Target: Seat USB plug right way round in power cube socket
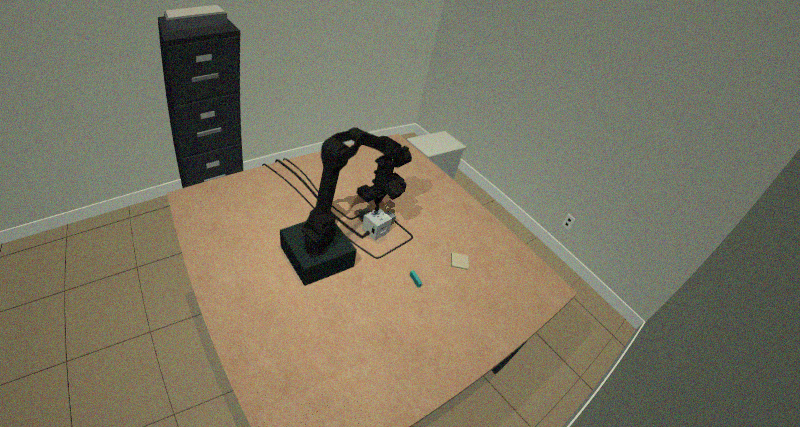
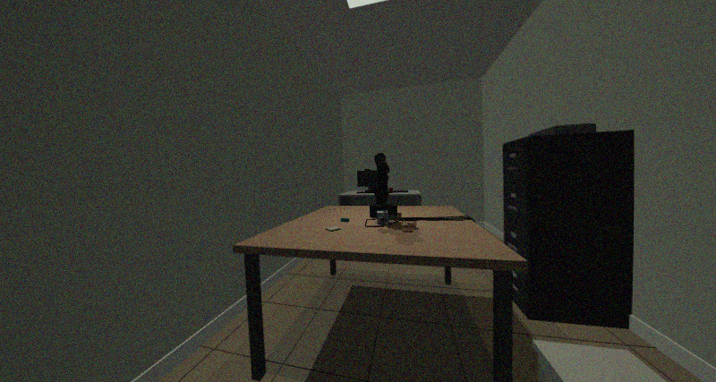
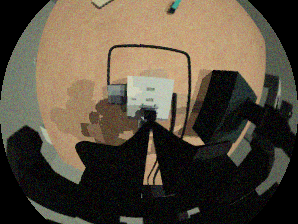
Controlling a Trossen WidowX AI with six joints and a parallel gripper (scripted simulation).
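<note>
Right now my gripper tip is 2 cm above the dark USB plug. From my gripper tip the other things lie so: flat beige pad (22 cm ahead, 30 cm to the right, 12 cm below); teal marker (29 cm to the right, 12 cm below).
</note>
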